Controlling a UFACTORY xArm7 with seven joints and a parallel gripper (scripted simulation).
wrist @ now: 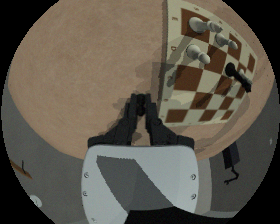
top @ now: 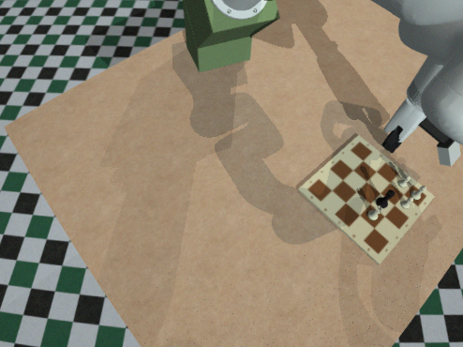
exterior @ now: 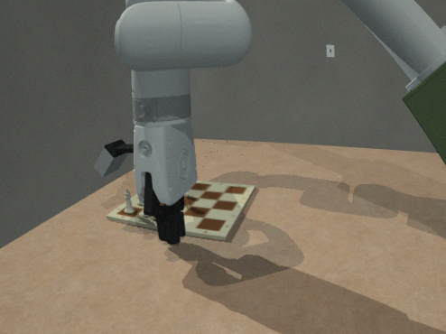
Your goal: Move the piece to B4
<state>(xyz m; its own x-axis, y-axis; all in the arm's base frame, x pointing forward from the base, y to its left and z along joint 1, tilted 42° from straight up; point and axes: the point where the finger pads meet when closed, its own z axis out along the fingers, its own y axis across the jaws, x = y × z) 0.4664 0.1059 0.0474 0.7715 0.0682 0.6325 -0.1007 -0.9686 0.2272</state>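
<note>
Now: hand 1 cm above the black pawn. The rest, counted from my hand: chessboard: 14 cm to the right, 3 cm below, 2 cm ahead; then white rook-like piece: 18 cm to the right, 5 cm ahead, 1 cm below; then black piece: 14 cm to the right, 5 cm ahead.
</note>
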